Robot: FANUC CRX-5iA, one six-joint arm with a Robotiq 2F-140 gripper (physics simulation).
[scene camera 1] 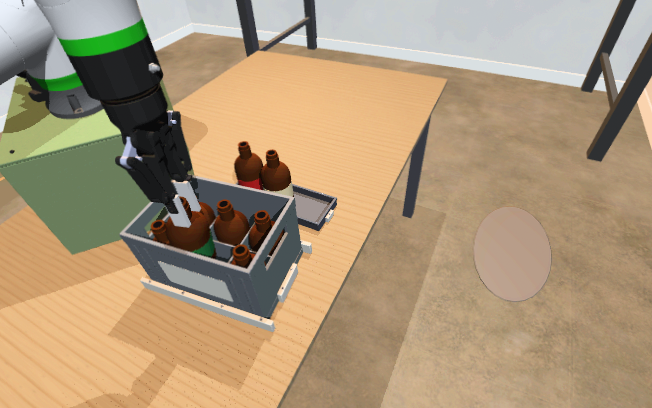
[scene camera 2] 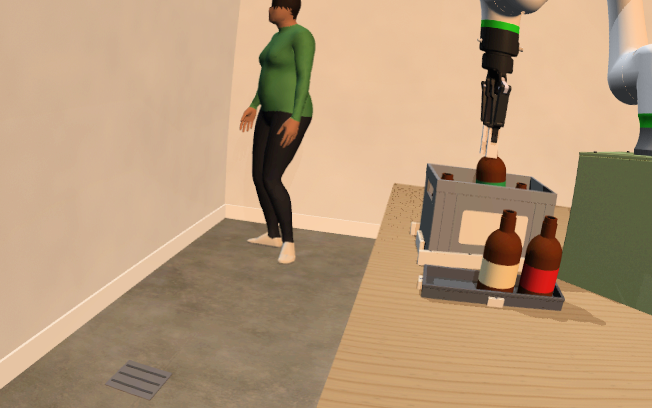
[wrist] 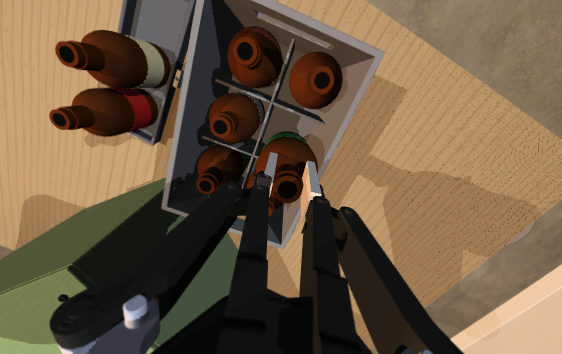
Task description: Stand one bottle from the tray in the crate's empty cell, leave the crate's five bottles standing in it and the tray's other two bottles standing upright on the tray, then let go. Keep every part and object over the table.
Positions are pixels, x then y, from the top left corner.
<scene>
my gripper: scene camera 1; scene camera 2; wrist 289,169
red-label bottle: scene camera 1 248,165; scene camera 2 543,255; wrist 106,112
cream-label bottle: scene camera 1; scene camera 2 503,248; wrist
green-label bottle: scene camera 1 197,238; scene camera 2 490,171; wrist 293,151
same spot on cream-label bottle: (scene camera 1: pixel 275 175) = (wrist: pixel 119 53)
same spot on my gripper: (scene camera 2: pixel 493 107) = (scene camera 1: pixel 178 156)
</scene>
